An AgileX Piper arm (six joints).
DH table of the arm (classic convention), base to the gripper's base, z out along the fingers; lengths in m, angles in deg. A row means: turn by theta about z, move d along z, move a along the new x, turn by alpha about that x. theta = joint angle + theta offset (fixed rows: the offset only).
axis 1: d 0.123; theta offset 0; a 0; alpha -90
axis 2: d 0; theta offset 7.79; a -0.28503; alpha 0
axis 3: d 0; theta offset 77.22; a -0.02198; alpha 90
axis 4: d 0.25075; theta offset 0; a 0; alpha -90
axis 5: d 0; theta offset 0; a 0; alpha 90
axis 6: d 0.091; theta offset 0; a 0; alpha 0
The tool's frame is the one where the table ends.
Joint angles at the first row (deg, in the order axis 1, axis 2, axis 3, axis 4, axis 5, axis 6):
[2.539 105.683 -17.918 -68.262 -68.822 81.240]
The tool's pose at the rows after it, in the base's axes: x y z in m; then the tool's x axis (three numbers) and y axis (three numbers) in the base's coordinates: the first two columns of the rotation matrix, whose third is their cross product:
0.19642 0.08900 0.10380 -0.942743 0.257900 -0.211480 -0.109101 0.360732 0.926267
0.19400 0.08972 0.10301 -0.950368 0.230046 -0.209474 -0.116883 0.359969 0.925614
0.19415 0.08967 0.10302 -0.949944 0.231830 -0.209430 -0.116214 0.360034 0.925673
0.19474 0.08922 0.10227 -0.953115 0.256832 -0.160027 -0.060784 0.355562 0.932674
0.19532 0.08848 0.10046 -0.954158 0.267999 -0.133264 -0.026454 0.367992 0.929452
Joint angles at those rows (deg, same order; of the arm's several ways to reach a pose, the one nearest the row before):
[2.538 107.864 -18.048 -69.762 -69.962 82.248]
[2.540 108.032 -18.047 -71.418 -69.962 82.248]
[2.538 108.033 -18.047 -71.314 -69.963 82.246]
[2.540 108.034 -18.048 -70.891 -69.430 85.260]
[2.538 108.033 -18.146 -70.790 -68.120 86.973]

